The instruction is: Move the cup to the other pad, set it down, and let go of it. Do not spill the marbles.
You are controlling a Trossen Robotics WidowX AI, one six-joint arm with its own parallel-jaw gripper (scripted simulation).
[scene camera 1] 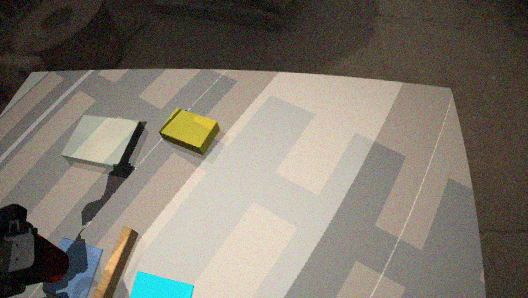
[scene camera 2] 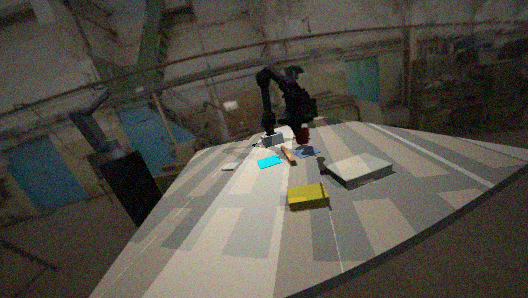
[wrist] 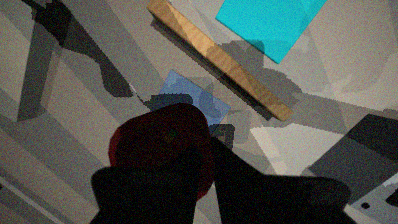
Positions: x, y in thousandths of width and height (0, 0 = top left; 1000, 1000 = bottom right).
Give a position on a pale grey flat block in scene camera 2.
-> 660, 579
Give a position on a cup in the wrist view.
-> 348, 641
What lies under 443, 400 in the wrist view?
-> A blue pad.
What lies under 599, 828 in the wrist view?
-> My gripper.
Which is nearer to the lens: the cup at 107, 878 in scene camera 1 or the pale grey flat block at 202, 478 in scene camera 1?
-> The cup.
